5 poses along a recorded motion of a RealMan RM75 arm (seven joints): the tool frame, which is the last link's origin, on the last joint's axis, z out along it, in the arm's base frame.
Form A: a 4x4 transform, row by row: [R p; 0 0 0 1], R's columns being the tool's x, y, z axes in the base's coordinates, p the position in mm. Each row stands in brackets.
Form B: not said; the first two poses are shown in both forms.
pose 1, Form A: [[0.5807 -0.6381 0.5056 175.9], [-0.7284 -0.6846 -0.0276 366.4], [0.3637 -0.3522 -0.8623 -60.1], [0 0 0 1]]
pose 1, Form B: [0.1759 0.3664 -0.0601], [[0.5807 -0.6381 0.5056], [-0.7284 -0.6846 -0.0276], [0.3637 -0.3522 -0.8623]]
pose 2, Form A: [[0.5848 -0.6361 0.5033 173.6], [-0.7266 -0.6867 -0.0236 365.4], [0.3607 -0.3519 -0.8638 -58.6], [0 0 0 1]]
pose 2, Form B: [0.1736 0.3654 -0.0586], [[0.5848 -0.6361 0.5033], [-0.7266 -0.6867 -0.0236], [0.3607 -0.3519 -0.8638]]
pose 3, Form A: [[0.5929 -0.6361 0.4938 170.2], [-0.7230 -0.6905 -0.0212 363.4], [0.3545 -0.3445 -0.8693 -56.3], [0 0 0 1]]
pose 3, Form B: [0.1702 0.3634 -0.0563], [[0.5929 -0.6361 0.4938], [-0.7230 -0.6905 -0.0212], [0.3545 -0.3445 -0.8693]]
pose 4, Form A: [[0.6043 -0.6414 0.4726 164.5], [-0.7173 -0.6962 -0.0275 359.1], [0.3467 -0.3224 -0.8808 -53.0], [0 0 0 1]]
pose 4, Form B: [0.1645 0.3591 -0.0530], [[0.6043 -0.6414 0.4726], [-0.7173 -0.6962 -0.0275], [0.3467 -0.3224 -0.8808]]
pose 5, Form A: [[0.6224 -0.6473 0.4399 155.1], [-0.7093 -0.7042 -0.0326 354.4], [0.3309 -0.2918 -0.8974 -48.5], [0 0 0 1]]
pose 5, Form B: [0.1551 0.3544 -0.0485], [[0.6224 -0.6473 0.4399], [-0.7093 -0.7042 -0.0326], [0.3309 -0.2918 -0.8974]]
